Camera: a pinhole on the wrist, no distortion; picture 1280 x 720 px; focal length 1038.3 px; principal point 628.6 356.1 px. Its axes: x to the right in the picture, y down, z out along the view. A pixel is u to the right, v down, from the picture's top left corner.
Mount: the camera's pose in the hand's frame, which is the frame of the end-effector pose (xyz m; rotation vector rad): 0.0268 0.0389 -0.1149 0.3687 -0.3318 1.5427
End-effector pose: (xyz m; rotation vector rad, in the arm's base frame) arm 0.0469 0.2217 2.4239 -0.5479 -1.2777 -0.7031
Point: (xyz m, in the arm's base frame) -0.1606 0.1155 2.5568
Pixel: 119.1 56.4
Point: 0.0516 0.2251 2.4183
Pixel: 796.7 670.1
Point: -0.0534 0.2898 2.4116
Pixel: 797.2 665.0
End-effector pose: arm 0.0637 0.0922 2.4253 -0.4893 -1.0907 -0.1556
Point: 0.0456 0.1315 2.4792
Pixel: 934.2 274.6
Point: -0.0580 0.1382 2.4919
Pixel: 852.1 458.1
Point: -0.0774 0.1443 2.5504
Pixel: 819.1 299.8
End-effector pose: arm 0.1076 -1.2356 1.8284 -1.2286 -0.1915 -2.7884
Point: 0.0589 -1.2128 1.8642
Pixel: 526.1 115.9
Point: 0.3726 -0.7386 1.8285
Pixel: outside the picture
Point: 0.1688 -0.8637 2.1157
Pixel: 312.1 118.8
